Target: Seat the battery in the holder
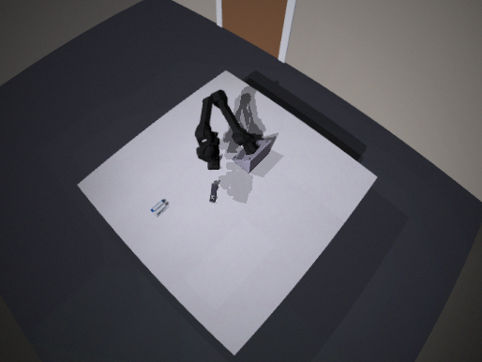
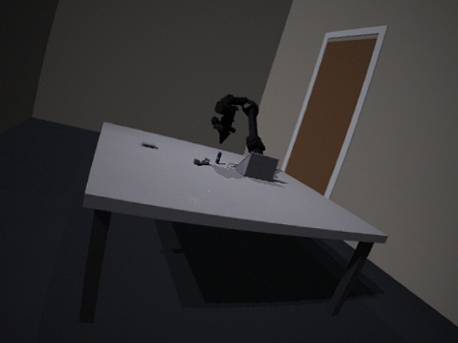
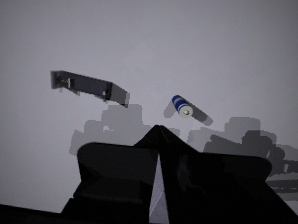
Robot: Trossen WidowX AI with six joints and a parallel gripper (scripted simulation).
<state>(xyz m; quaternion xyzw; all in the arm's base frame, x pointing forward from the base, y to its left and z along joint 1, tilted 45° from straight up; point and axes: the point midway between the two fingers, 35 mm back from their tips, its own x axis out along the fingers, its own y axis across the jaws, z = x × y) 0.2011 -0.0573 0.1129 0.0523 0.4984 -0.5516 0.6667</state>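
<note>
The blue battery is 9 cm below my gripper tip, 3 cm to the right of it and 3 cm behind it. From my gripper tip the other things lie so: battery blister pack: 36 cm ahead, 12 cm to the right, 11 cm below.
</note>
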